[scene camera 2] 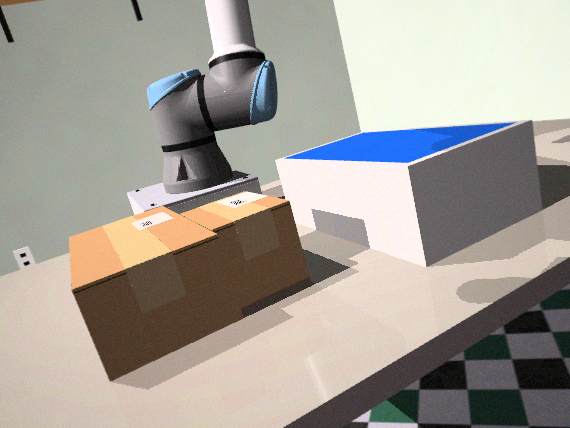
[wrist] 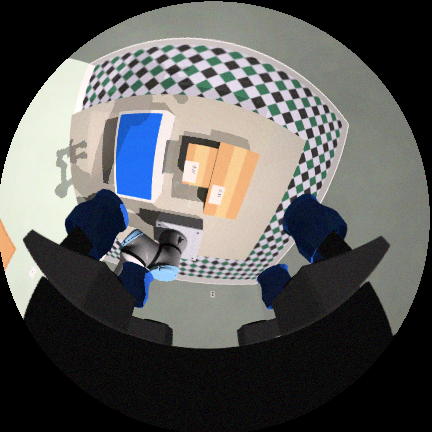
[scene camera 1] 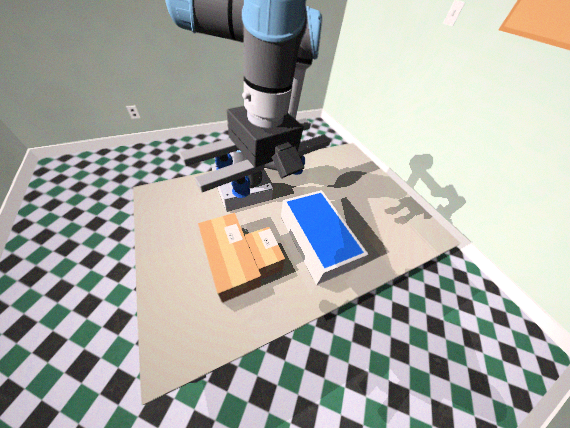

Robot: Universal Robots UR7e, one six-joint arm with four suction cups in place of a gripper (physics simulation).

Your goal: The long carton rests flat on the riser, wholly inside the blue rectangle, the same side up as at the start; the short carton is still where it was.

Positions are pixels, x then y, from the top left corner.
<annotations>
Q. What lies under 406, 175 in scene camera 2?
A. A white riser.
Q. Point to a long carton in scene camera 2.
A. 147, 285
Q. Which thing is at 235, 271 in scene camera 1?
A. A long carton.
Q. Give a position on a long carton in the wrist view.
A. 233, 167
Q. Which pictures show the short carton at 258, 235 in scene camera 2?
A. Scene camera 2, the wrist view and scene camera 1: all of them.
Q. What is my suction head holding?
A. Nothing.
</annotations>
